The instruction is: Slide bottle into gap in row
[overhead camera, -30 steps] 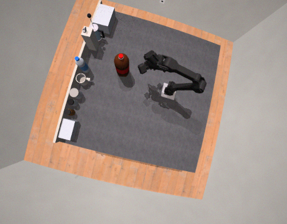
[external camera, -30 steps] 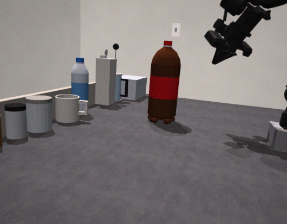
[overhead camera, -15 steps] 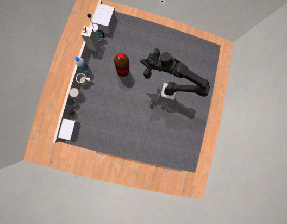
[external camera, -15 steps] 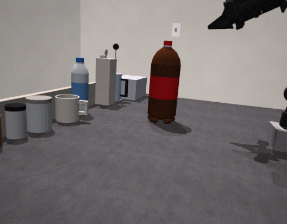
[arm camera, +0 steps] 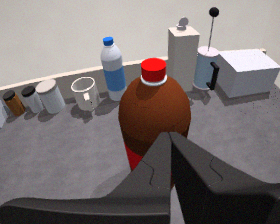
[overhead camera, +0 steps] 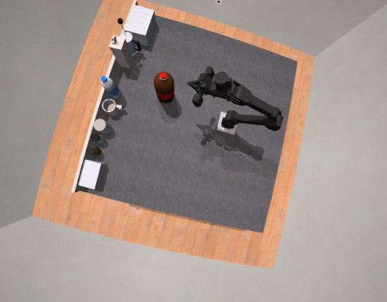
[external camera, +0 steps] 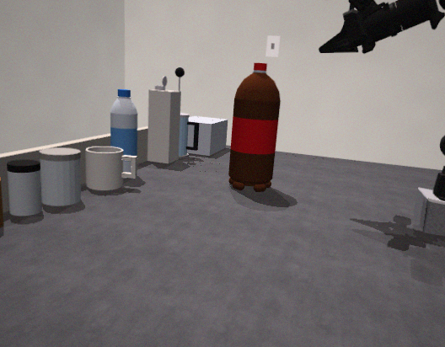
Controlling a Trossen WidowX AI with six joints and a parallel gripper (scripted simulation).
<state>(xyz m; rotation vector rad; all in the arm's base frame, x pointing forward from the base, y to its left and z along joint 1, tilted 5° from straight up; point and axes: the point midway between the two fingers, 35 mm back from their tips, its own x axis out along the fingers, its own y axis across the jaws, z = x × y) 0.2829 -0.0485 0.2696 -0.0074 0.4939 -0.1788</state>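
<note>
Now: hand 190 mm above the brown cola bottle, 160 mm short of it and 20 mm to the left of it. Also, from my hand: white microwave-like box 440 mm to the right, 440 mm ahead, 290 mm below; then blue-capped water bottle 480 mm ahead, 240 mm below, 30 mm to the left; then blue pitcher 450 mm ahead, 280 mm to the right, 210 mm below.
</note>
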